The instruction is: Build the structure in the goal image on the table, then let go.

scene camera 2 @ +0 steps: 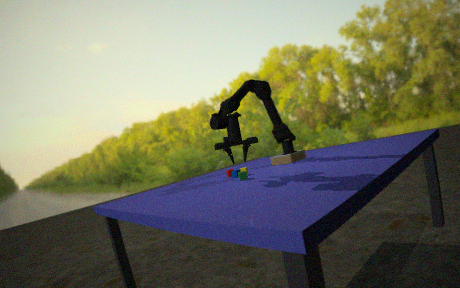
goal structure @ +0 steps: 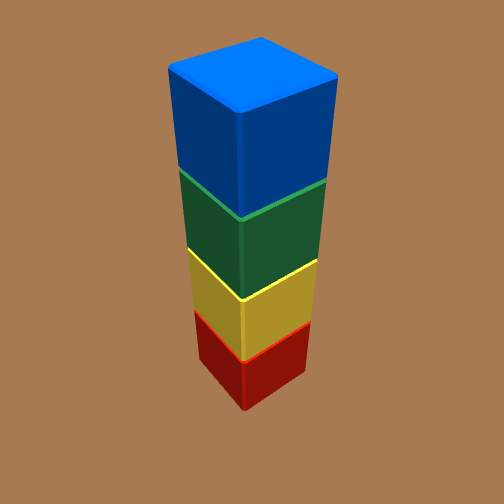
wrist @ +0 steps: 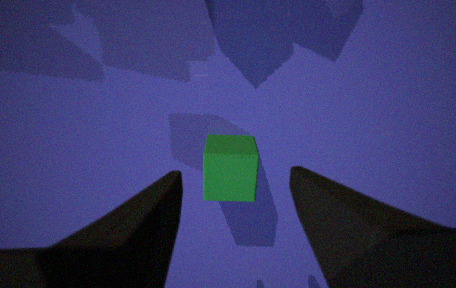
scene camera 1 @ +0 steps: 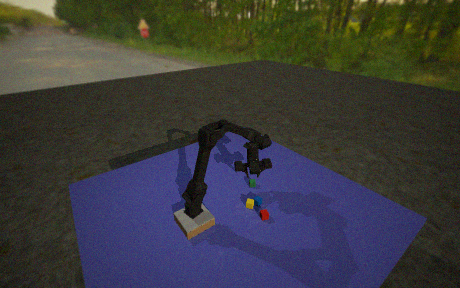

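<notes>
A green cube (scene camera 1: 252, 183) (scene camera 2: 243, 176) (wrist: 230, 175) lies on the blue table, apart from the other cubes in scene camera 1. A yellow cube (scene camera 1: 250, 203) (scene camera 2: 244, 170) and a blue cube (scene camera 1: 258, 200) (scene camera 2: 235, 173) lie close together; whether they touch is too small to tell. A red cube (scene camera 1: 264, 214) (scene camera 2: 229, 173) lies apart from them, nearer the front in scene camera 1. My gripper (scene camera 1: 254, 176) (scene camera 2: 239, 162) (wrist: 236, 178) is open and empty, pointing down above the green cube, with the cube showing between its fingertips in the wrist view.
The arm's base block (scene camera 1: 195, 224) (scene camera 2: 288, 158) stands on the blue table (scene camera 1: 125, 225) (scene camera 2: 200, 215), left of the cubes in scene camera 1. Shadows of the arm fall across the table top. The table edge shows in both scene views.
</notes>
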